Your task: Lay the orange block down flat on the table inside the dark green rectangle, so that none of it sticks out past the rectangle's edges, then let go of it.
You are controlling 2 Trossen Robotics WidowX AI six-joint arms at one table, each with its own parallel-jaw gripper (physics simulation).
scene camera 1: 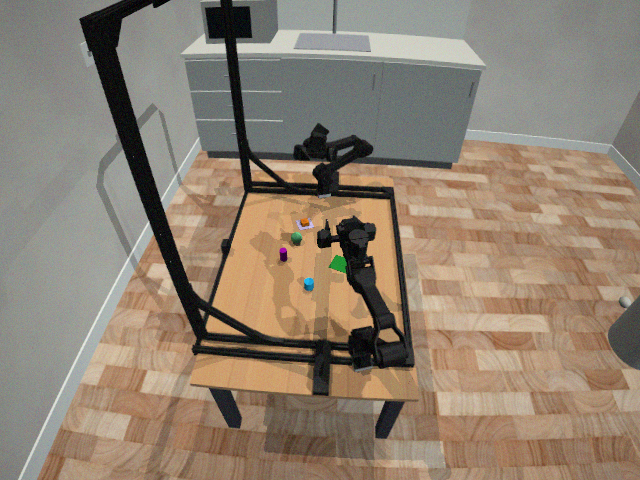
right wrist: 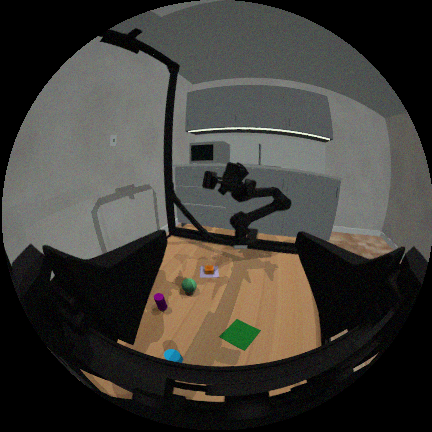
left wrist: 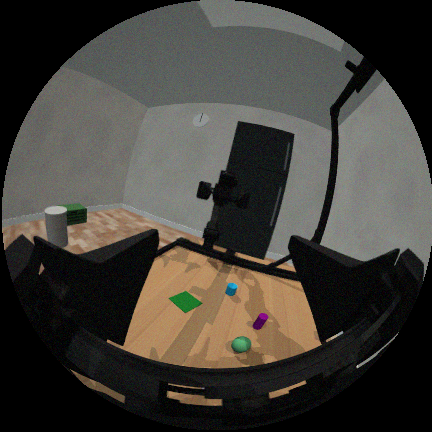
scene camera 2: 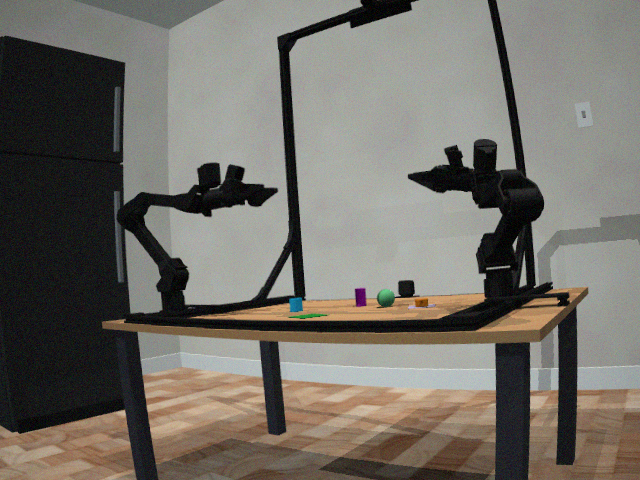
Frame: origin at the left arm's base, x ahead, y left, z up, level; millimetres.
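Seen in the pictures: left gripper, fingertip midpoint: [scene camera 1: 320, 160] [right wrist: 231, 182] [left wrist: 226, 239] [scene camera 2: 410, 175]; right gripper, fingertip midpoint: [scene camera 1: 339, 218] [right wrist: 233, 237] [left wrist: 224, 194] [scene camera 2: 271, 188]; left arm's base, origin of the base link: [scene camera 1: 323, 190] [right wrist: 239, 241] [scene camera 2: 500, 298]; right arm's base, origin of the base link: [scene camera 1: 361, 359] [left wrist: 206, 247] [scene camera 2: 173, 310].
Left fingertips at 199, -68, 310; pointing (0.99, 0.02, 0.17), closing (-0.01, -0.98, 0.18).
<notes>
Pixels of each thing's top centre, then the offset from my left fingertips to it, as dx, dy, dz. "spot": a spot on its surface instead.
- orange block, middle of its top: [scene camera 2: 421, 299] [right wrist: 208, 267] [scene camera 1: 304, 220] +7, -72, -310
- dark green rectangle, surface spot: [scene camera 2: 308, 315] [right wrist: 235, 335] [left wrist: 188, 300] [scene camera 1: 338, 264] spot: +288, +10, -328
- lavender square, surface spot: [right wrist: 204, 274] spot: +28, -87, -328
- green ball, middle of its top: [left wrist: 244, 339] [scene camera 2: 385, 289] [right wrist: 187, 279] [scene camera 1: 296, 233] +112, -131, -281
- purple cylinder, middle of its top: [scene camera 2: 360, 288] [right wrist: 158, 296] [left wrist: 263, 315] [scene camera 1: 283, 250] +201, -204, -278
- blue cylinder, middle of its top: [right wrist: 171, 354] [scene camera 2: 295, 298] [left wrist: 232, 285] [scene camera 1: 308, 281] +374, -135, -293
The orange block [scene camera 1: 305, 222] [scene camera 2: 421, 302] [right wrist: 209, 269] rests on a pale lavender square, away from the green rectangle; it does not show in the left wrist view. The dark green rectangle [scene camera 1: 337, 264] [scene camera 2: 308, 315] [left wrist: 185, 301] [right wrist: 240, 334] lies flat on the table; part is hidden under the right arm in scene camera 1. My left gripper [scene camera 1: 313, 155] [scene camera 2: 413, 178] is open and empty, high above the table on the orange block's side. My right gripper [scene camera 1: 345, 221] [scene camera 2: 273, 193] is open and empty, high above the table near the green rectangle.
The lavender square [scene camera 1: 311, 226] [right wrist: 204, 274] lies near a green ball [scene camera 1: 296, 238] [scene camera 2: 385, 297] [left wrist: 241, 344] [right wrist: 189, 286]. A purple cylinder [scene camera 1: 283, 254] [scene camera 2: 360, 297] and a blue cylinder [scene camera 1: 308, 284] [scene camera 2: 295, 304] [left wrist: 231, 289] stand upright. Black frame bars [scene camera 2: 289, 129] surround the table.
</notes>
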